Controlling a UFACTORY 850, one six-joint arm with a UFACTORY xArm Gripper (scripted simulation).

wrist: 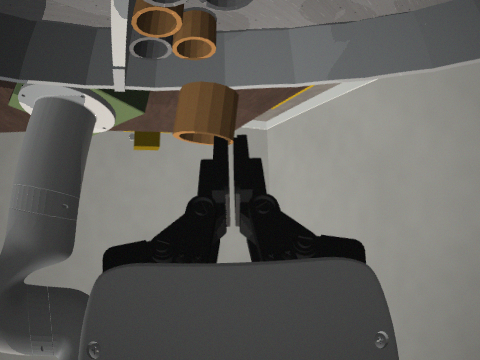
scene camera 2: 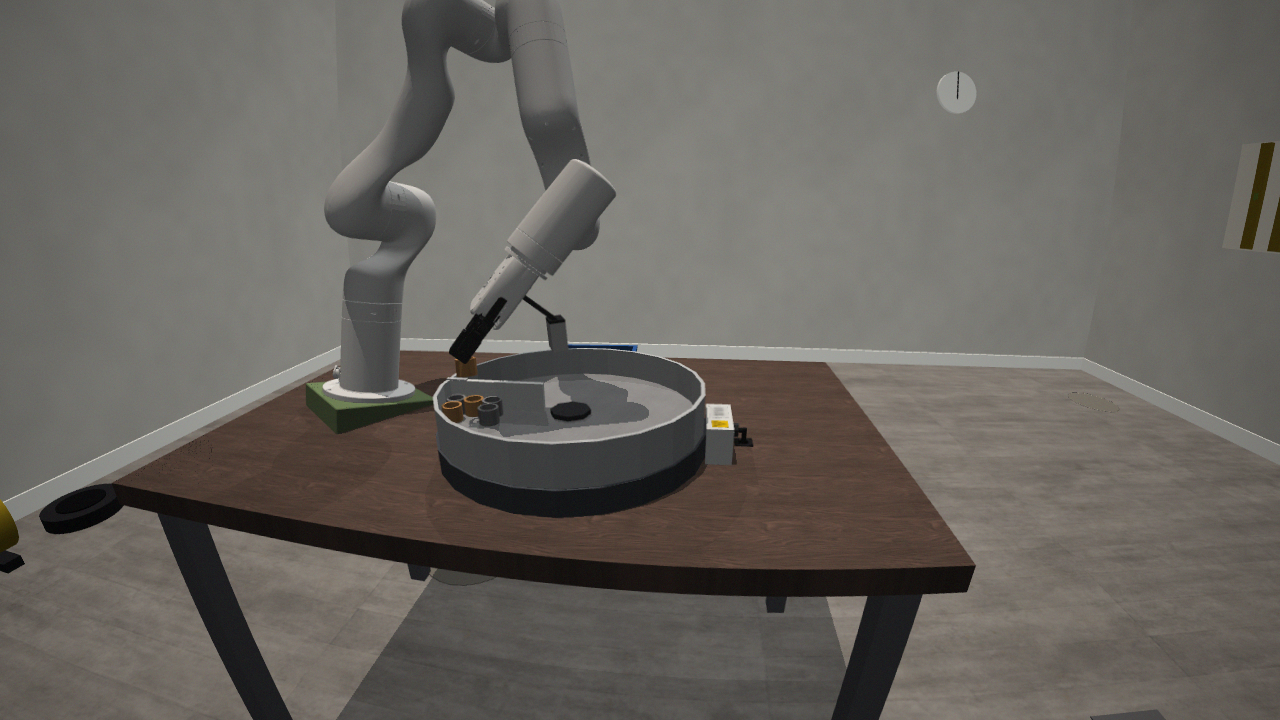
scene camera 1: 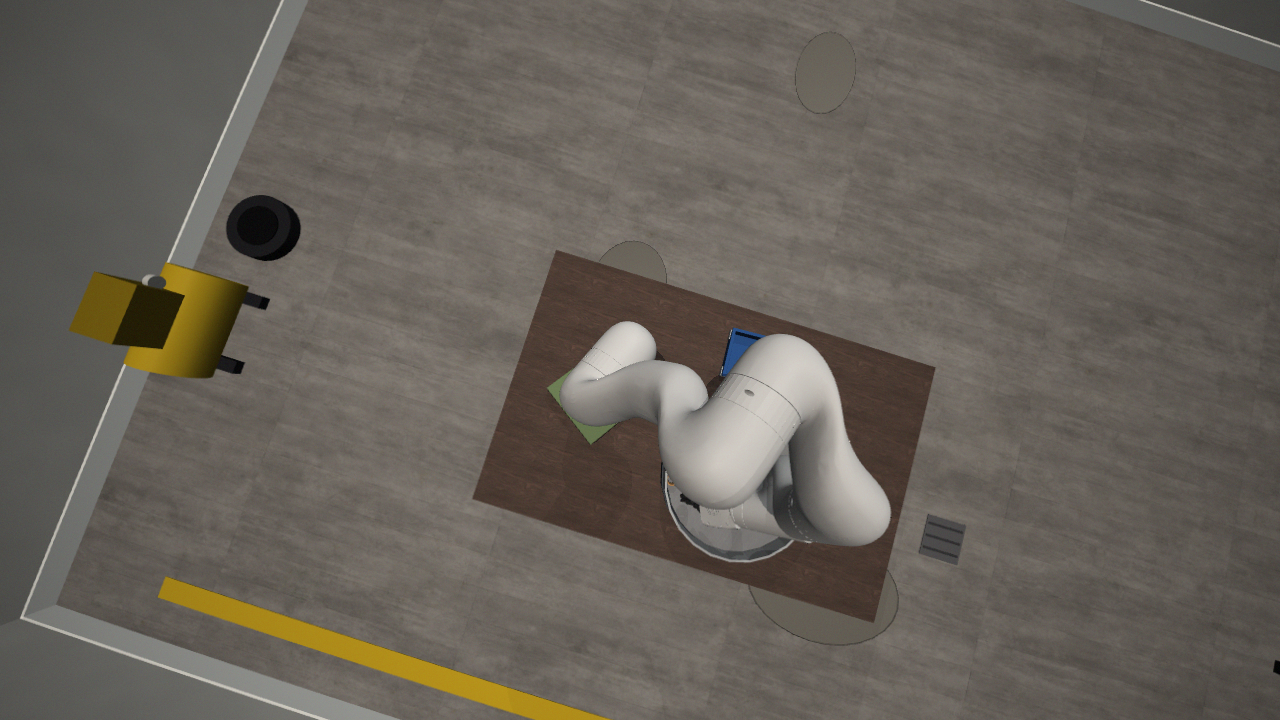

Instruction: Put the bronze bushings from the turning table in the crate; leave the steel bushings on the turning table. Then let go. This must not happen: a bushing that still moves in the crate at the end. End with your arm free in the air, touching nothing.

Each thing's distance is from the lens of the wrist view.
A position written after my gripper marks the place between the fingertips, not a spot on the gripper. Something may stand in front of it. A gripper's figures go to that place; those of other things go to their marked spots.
my gripper (wrist: 230,155): 0.14 m
bronze bushing (wrist: 208,108): 0.12 m
bronze bushing (wrist: 188,43): 0.21 m
